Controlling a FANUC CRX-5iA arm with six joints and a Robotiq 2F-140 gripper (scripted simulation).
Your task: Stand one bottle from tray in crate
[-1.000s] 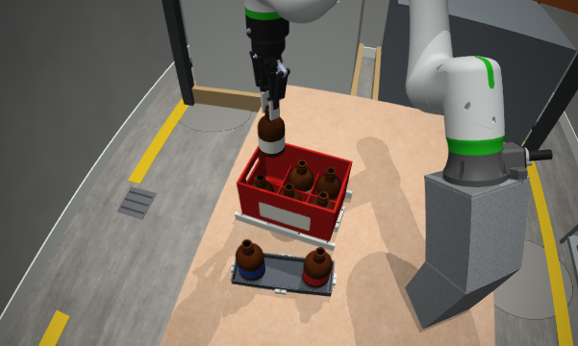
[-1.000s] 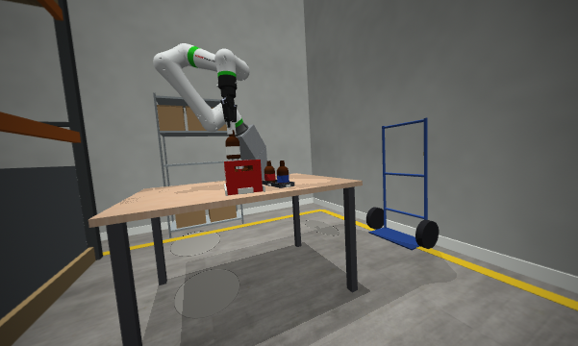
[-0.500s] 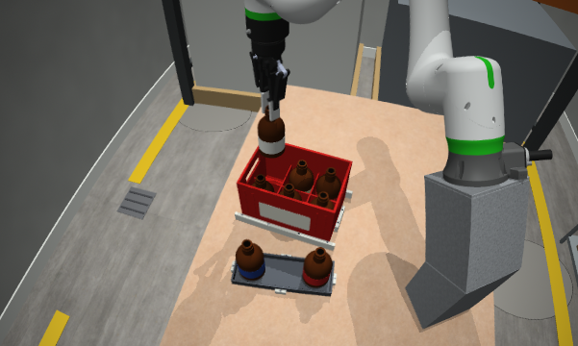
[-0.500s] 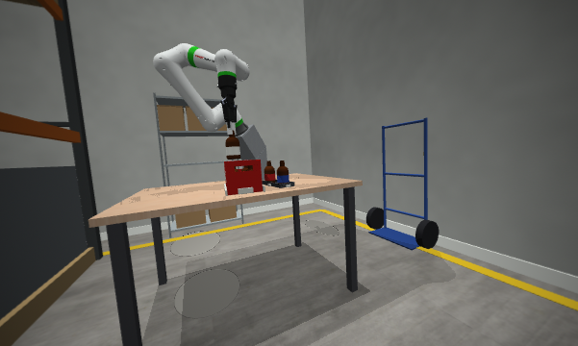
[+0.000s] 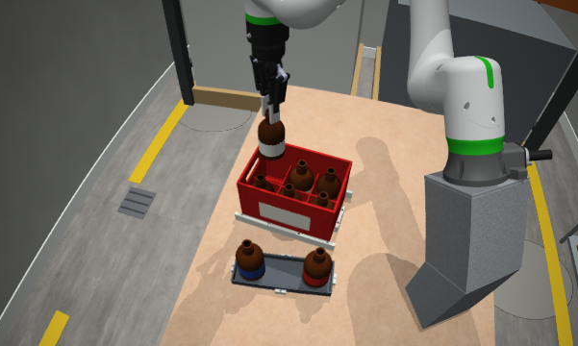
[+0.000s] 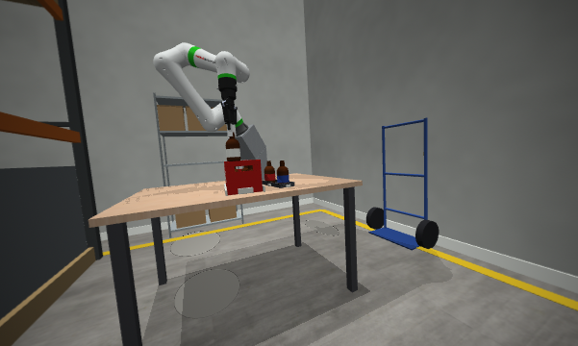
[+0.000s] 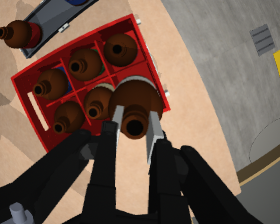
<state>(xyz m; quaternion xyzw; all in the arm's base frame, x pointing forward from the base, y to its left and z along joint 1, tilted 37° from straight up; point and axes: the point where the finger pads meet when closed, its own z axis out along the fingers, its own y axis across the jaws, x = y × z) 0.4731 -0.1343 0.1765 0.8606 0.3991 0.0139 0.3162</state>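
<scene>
Right now the white-banded bottle is 90 mm below my hand. Round my hand: red-labelled bottle: 160 mm behind, 290 mm to the left, 260 mm below; tray: 70 mm behind, 290 mm to the left, 330 mm below; crate: 80 mm behind, 60 mm to the left, 260 mm below.
</scene>
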